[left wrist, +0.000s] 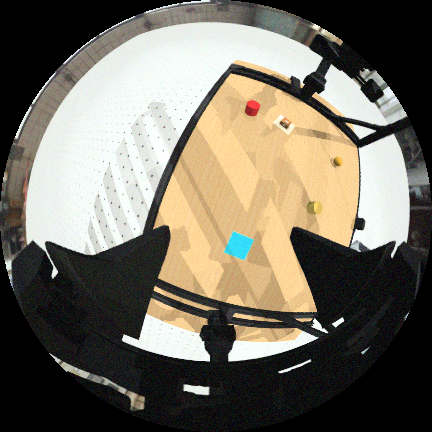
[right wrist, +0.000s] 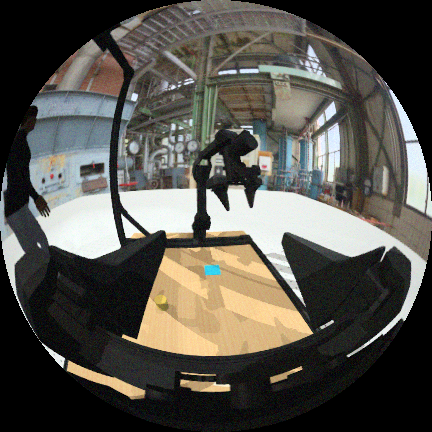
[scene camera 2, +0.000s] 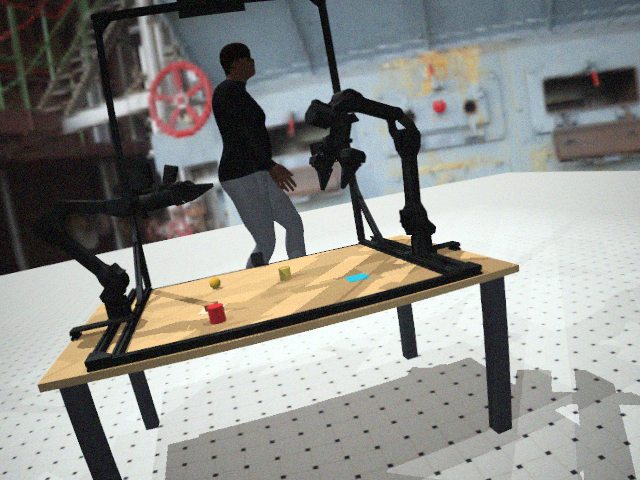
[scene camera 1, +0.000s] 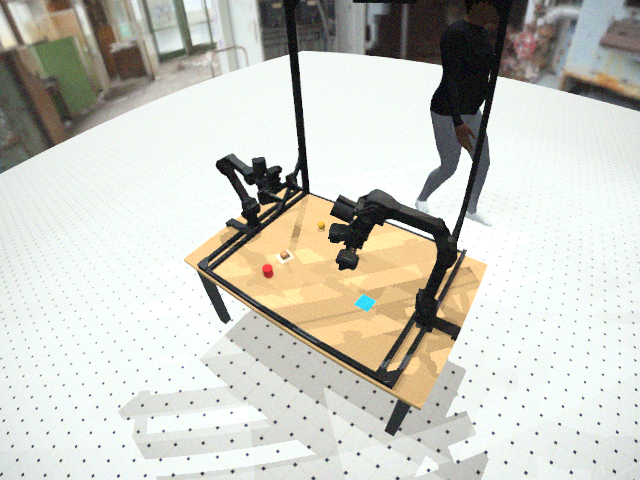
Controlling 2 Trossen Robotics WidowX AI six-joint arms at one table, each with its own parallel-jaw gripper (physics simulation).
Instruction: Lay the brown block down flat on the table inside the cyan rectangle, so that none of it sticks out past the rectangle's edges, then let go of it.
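Seen in the pictures: left gripper, fingertip midpoint: [left wrist: 233,232] [right wrist: 240,209] [scene camera 2: 332,189]; right gripper, fingertip midpoint: [right wrist: 226,237] [scene camera 2: 211,185] [scene camera 1: 292,195]; left arm's base at its link origin: [left wrist: 217,316] [right wrist: 200,238] [scene camera 2: 423,252] [scene camera 1: 424,321]; right arm's base at its link origin: [left wrist: 304,93] [scene camera 2: 120,316] [scene camera 1: 253,224].
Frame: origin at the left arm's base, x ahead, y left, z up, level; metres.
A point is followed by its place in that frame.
Observation:
The brown block [scene camera 1: 284,254] {x 0.635, y -0.213, z 0.000 m} [left wrist: 285,122] {x 0.629, y -0.214, z 0.000 m} is small and rests on a white square [scene camera 1: 283,260] [left wrist: 283,131] on the table; in scene camera 2 it is mostly hidden behind a red cylinder. The flat cyan rectangle [scene camera 1: 365,302] {x 0.237, y -0.053, z -0.018 m} [scene camera 2: 357,277] {x 0.238, y -0.050, z -0.018 m} [left wrist: 239,245] {x 0.238, y -0.054, z -0.018 m} [right wrist: 212,270] {x 0.245, y -0.053, z -0.018 m} lies on the table toward the left arm's base, with nothing on it. My left gripper [scene camera 2: 334,187] {x 0.312, y 0.000, z 0.256 m} [left wrist: 233,232] {x 0.312, y 0.000, z 0.256 m} [right wrist: 240,209] {x 0.312, y 0.000, z 0.256 m} is open and empty, pointing down high above the table, well away from the block. My right gripper [scene camera 2: 210,184] {x 0.562, y -0.218, z 0.324 m} [right wrist: 226,237] {x 0.562, y -0.218, z 0.324 m} is open and empty, raised above the table at the picture's left in scene camera 2.
A red cylinder [scene camera 1: 267,270] {x 0.659, y -0.085, z 0.023 m} [scene camera 2: 216,313] {x 0.673, y -0.079, z 0.008 m} [left wrist: 252,108] {x 0.646, y -0.095, z 0.020 m} stands near the brown block. A yellow ball [scene camera 1: 321,225] {x 0.527, y -0.433, z 0.010 m} [scene camera 2: 214,282] {x 0.540, y -0.432, z 0.006 m} [left wrist: 338,161] {x 0.525, y -0.437, z 0.014 m} and a yellow cylinder [scene camera 2: 284,273] {x 0.358, y -0.271, z 0.005 m} [left wrist: 314,207] {x 0.346, y -0.273, z 0.020 m} [right wrist: 160,300] {x 0.354, y -0.286, z 0.020 m} are farther back. Black frame bars run along the table's edges.

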